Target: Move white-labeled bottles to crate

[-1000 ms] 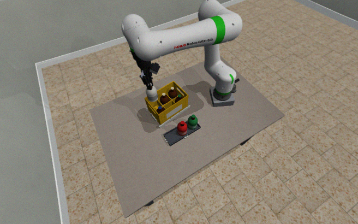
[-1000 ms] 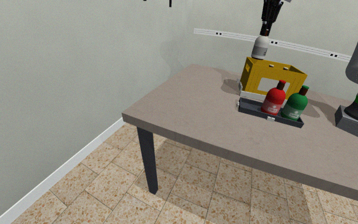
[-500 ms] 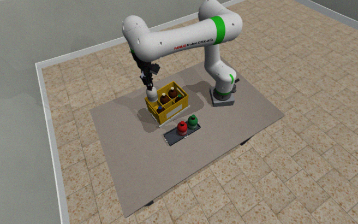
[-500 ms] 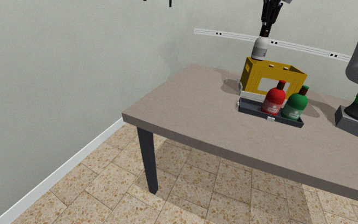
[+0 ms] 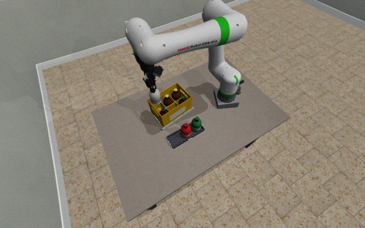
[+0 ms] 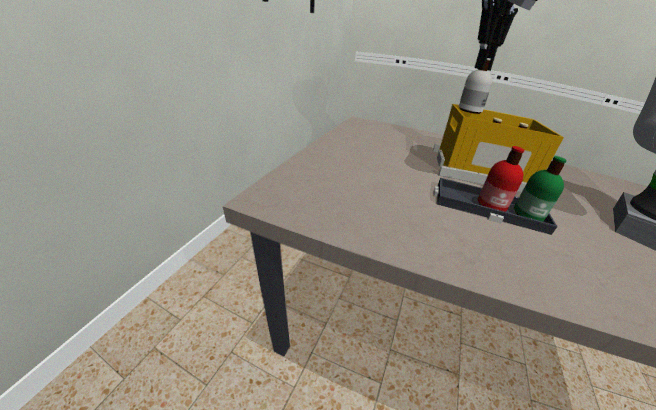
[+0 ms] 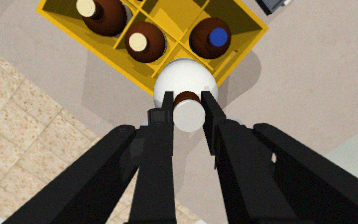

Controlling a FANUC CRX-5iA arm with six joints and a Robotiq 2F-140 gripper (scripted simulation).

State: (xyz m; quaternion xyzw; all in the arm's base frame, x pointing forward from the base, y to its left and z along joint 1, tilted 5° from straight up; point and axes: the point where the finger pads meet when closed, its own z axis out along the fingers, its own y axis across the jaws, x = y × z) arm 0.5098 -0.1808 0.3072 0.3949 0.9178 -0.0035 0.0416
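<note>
The white bottle is 80 mm below my hand. Also, from my hand: yellow crate (90 mm behind, 40 mm to the left, 240 mm below); brown bottle (90 mm behind, 240 mm below); red bottle (70 mm behind, 270 mm to the left, 240 mm below).
</note>
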